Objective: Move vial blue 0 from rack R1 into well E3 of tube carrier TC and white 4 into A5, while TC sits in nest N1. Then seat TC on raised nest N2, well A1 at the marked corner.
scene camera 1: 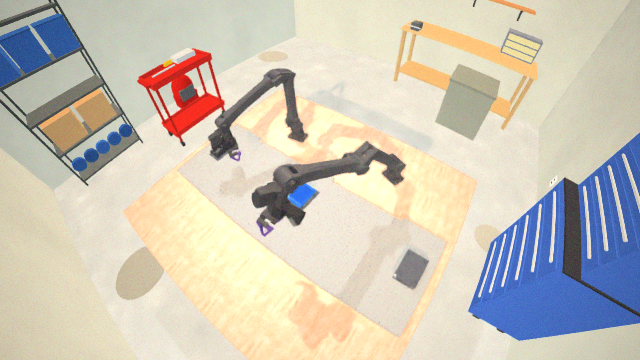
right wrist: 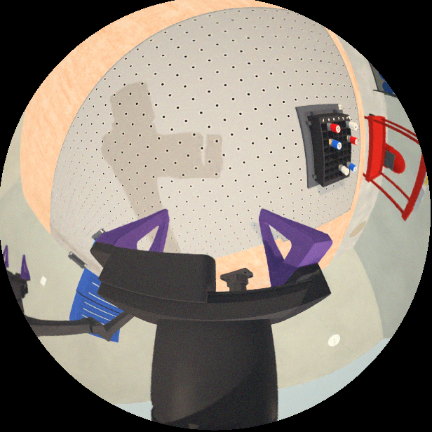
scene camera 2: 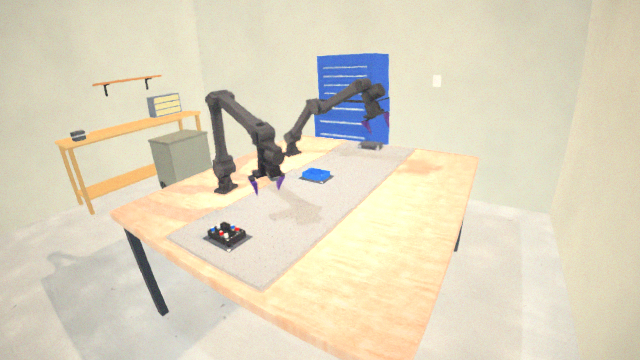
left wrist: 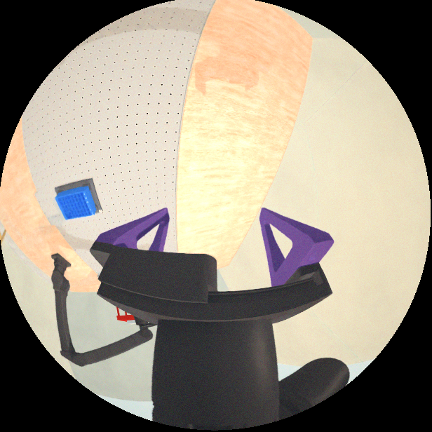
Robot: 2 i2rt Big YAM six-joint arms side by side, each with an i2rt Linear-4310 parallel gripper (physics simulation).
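Seen in the pictures: left gripper, fingertip midpoint: (scene camera 1: 270, 228) (scene camera 2: 380, 131); right gripper, fingertip midpoint: (scene camera 1: 236, 155) (scene camera 2: 267, 192); left arm's base at its link origin: (scene camera 1: 392, 176) (scene camera 2: 292, 154); right arm's base at its link origin: (scene camera 1: 298, 136) (scene camera 2: 226, 189).
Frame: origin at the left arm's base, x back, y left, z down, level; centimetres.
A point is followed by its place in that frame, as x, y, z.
Rack R1 (scene camera 2: 218, 238) {-77.3, -85.9, -3.7} (right wrist: 325, 162), black, sits on a dark plate and holds several blue, red and white vials. Two blue vials (right wrist: 336, 145) (right wrist: 352, 167) and two white vials (right wrist: 344, 170) (right wrist: 353, 126) show; their numbers are unreadable. Blue carrier TC (scene camera 1: 302, 195) {-52.3, -17.8, -4.5} (scene camera 2: 316, 174) {-55.0, -21.2, -4.7} (left wrist: 75, 202) sits on nest N1 (left wrist: 94, 193), mid-mat; its wells look empty. Raised nest N2 (scene camera 1: 411, 269) {-35.3, 47.2, -4.4} (scene camera 2: 371, 145) {-38.4, 42.8, -4.4} is bare. My right gripper (scene camera 2: 268, 191) {-71.0, -59.5, -11.9} (right wrist: 213, 213) is open and empty above the mat, between R1 and TC. My left gripper (scene camera 2: 379, 128) {-79.2, 2.2, -28.0} (left wrist: 214, 212) is open and empty, high up.
The perforated grey mat (scene camera 1: 340, 250) {-54.5, 17.8, -1.3} (scene camera 2: 300, 220) {-83.9, -53.1, -1.3} lies on the wooden table (scene camera 1: 200, 250) {-113.9, -22.7, 0.0} (scene camera 2: 380, 240) {-114.8, -39.5, 0.0}. In scene camera 1, the left arm reaches above and beside TC, and the right arm hides R1. A red cart (scene camera 1: 194, 116) and blue cabinet (scene camera 1: 540, 300) stand off the table.
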